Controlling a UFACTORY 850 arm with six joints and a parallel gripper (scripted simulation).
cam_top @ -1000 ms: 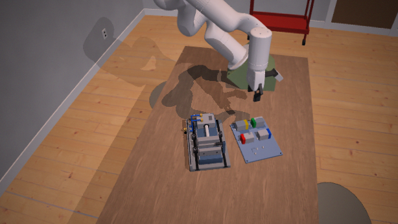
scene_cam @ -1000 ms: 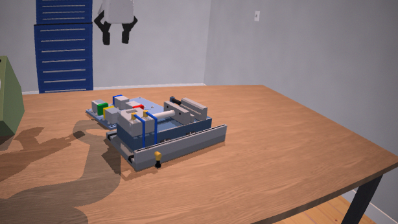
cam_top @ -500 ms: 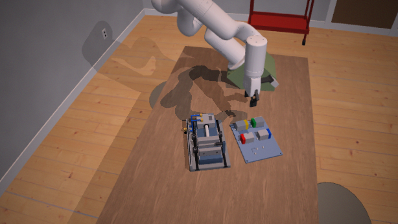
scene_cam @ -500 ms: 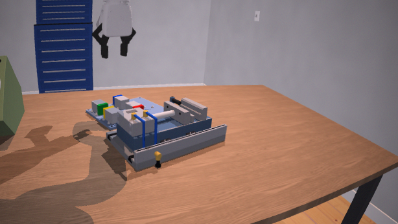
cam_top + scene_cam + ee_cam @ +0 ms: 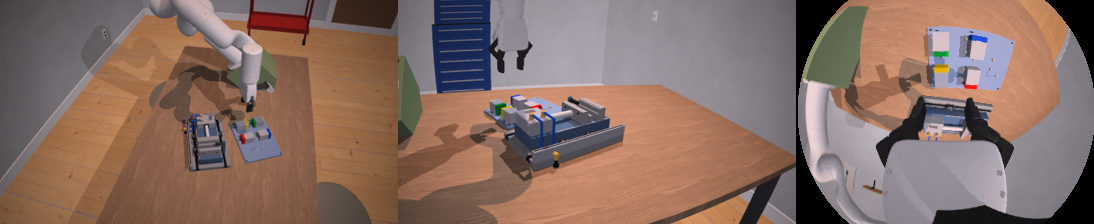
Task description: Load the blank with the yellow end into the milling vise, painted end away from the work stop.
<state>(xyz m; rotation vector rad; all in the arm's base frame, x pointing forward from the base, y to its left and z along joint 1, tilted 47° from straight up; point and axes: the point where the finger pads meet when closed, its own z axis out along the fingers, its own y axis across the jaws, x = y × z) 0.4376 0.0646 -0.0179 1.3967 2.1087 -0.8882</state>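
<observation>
Now: hand 10 mm past the yellow-ended blank, 20 mm to the left of it and 160 mm above it. Round my hand: green-ended blank (40 mm behind, 70 mm to the left, 160 mm below); then red-ended blank (80 mm ahead, 20 mm to the left, 160 mm below); then blue-ended blank (40 mm ahead, 100 mm to the left, 160 mm below).
</observation>
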